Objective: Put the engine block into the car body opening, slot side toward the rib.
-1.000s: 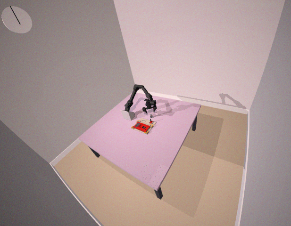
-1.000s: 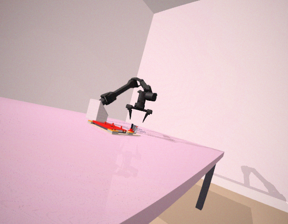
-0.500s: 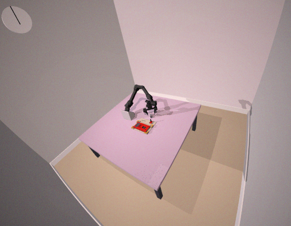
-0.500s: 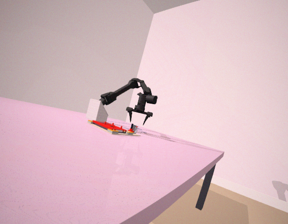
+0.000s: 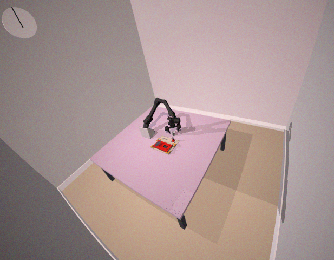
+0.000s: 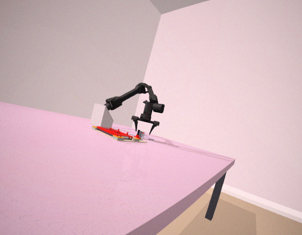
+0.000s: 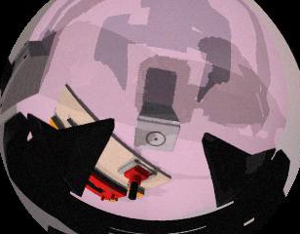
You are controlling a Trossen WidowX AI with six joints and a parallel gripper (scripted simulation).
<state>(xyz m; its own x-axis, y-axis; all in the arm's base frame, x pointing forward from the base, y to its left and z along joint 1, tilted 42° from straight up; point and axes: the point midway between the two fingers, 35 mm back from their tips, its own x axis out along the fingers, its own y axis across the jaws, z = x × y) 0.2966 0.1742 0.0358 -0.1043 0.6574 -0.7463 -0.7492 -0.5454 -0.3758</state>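
Right now my gripper tip is 1 cm past the engine block and 1 cm above it.
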